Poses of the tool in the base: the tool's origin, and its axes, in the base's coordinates. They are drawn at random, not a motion.
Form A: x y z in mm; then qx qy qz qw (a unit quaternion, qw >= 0).
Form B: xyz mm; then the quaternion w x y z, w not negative. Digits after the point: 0 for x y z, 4 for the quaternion.
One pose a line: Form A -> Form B
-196 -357 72 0.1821 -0.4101 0.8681 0.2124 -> -196 -357 72 0.2124 0.1821 -0.4101 0.8681
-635 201 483 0.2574 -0.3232 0.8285 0.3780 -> -635 201 483 0.3780 0.2574 -0.3232 0.8285
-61 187 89 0.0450 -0.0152 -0.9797 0.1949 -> -61 187 89 0.1949 0.0450 -0.0152 -0.9797
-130 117 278 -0.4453 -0.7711 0.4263 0.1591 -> -130 117 278 0.1591 -0.4453 -0.7711 0.4263
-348 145 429 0.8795 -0.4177 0.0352 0.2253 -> -348 145 429 0.2253 0.8795 -0.4177 0.0352
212 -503 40 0.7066 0.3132 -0.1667 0.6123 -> 212 -503 40 0.6123 0.7066 0.3132 -0.1667
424 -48 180 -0.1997 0.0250 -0.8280 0.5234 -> 424 -48 180 0.5234 -0.1997 0.0250 -0.8280
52 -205 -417 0.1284 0.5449 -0.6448 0.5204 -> 52 -205 -417 0.5204 0.1284 0.5449 -0.6448
